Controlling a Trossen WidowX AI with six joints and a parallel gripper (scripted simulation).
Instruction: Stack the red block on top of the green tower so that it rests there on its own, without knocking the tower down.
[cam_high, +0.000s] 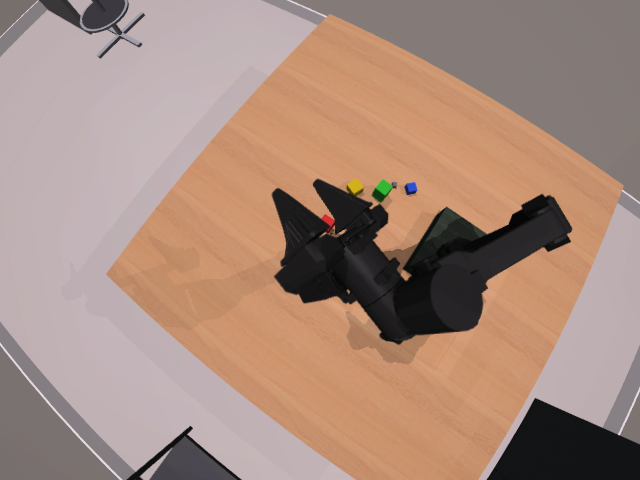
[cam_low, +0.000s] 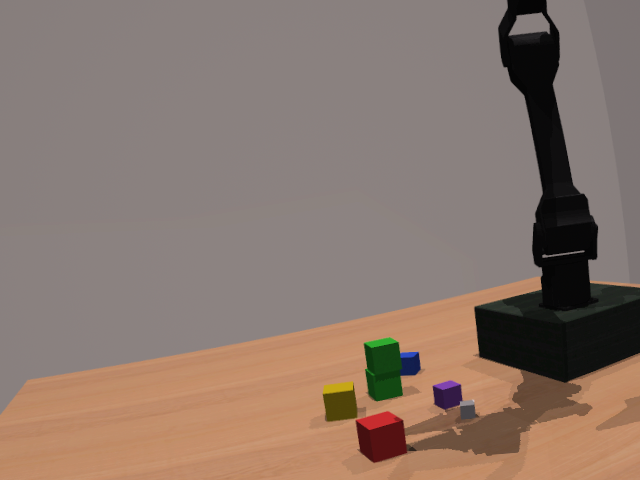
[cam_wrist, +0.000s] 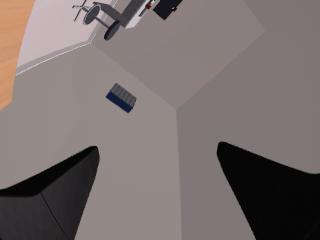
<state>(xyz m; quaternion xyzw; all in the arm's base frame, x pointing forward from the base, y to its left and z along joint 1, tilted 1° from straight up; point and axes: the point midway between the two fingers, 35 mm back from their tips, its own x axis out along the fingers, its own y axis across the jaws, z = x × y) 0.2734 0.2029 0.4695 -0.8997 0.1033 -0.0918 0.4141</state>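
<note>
The red block is 530 mm below my gripper tip, 100 mm to the right of it and 40 mm ahead of it. Also, from my gripper tip: small white block 540 mm below, 120 mm to the right, 80 mm behind; then purple block 540 mm below, 180 mm to the right, 80 mm behind; then yellow block 530 mm below, 240 mm to the right, 30 mm ahead.
</note>
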